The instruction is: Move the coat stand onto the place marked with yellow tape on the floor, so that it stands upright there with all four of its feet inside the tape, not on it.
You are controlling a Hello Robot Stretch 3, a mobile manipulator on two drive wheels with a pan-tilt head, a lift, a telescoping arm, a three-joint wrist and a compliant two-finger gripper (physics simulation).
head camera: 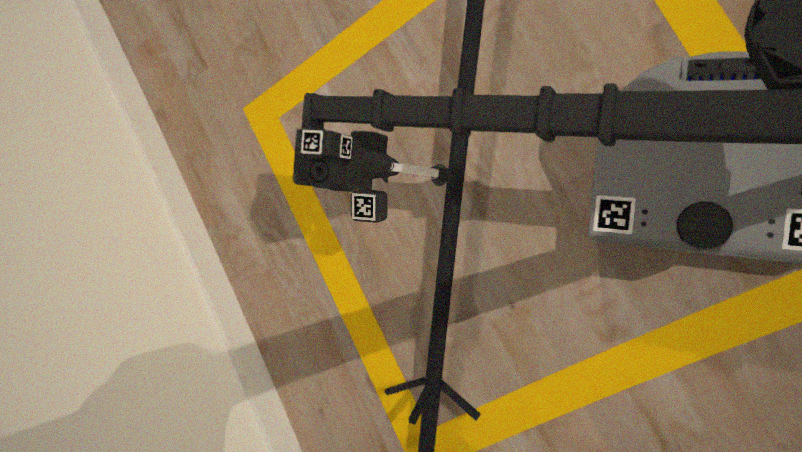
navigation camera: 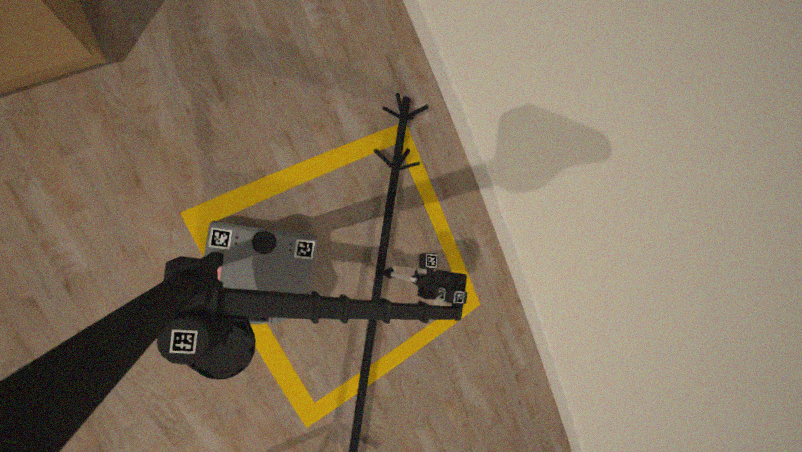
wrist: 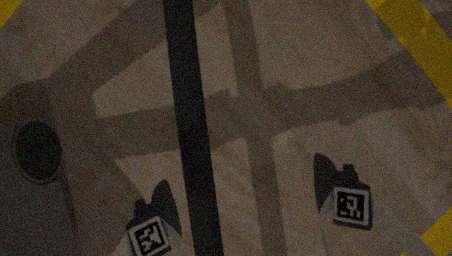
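Pixels of known places: gripper, fingertip midpoint: (head camera: 417,174) (navigation camera: 400,273) (wrist: 243,187); robot's base, origin of the base link: (head camera: 701,223) (navigation camera: 263,241).
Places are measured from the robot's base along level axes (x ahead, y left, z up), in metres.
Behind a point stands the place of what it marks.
The black coat stand (head camera: 443,269) @[x 0.132, y -0.430, z 0.134 m] (navigation camera: 385,221) @[x 0.139, y -0.419, z 0.128 m] (wrist: 191,120) @[x 0.009, y -0.429, z 0.142 m] lies on its side across the yellow tape outline (head camera: 342,286) @[x 0.217, y -0.718, z 0.001 m] (navigation camera: 292,175) @[x 0.262, y -0.066, z 0.000 m] (wrist: 425,45) @[x 0.067, y -0.810, z 0.001 m]. In the navigation view its hooks show near the tape's top corner, and the pole runs out of the bottom edge; its feet do not show. My gripper (head camera: 440,174) (navigation camera: 388,272) @[x -0.044, y -0.471, z 0.212 m] (wrist: 243,187) @[x -0.044, y -0.471, z 0.212 m] is open, its fingertips close beside the pole in the head and navigation views. In the wrist view the pole passes between the fingertips, nearer the left one. I cannot tell whether the fingers are level with it.
My arm (head camera: 499,112) @[x -0.104, y -0.230, z 0.566 m] (navigation camera: 359,308) @[x -0.099, y -0.210, z 0.566 m] crosses above the pole. My base (head camera: 662,185) @[x -0.055, y -0.064, z 0.160 m] (navigation camera: 241,263) @[x -0.071, y 0.059, z 0.160 m] stands mostly inside the tape, beside the pole. A pale wall (head camera: 84,224) @[x 0.116, y -1.145, z 0.326 m] (navigation camera: 645,252) @[x 0.140, y -1.129, z 0.697 m] runs close past the tape on the gripper's side. A brown box-like object (navigation camera: 44,50) @[x 0.420, y 0.637, z 0.233 m] is at the navigation view's upper left.
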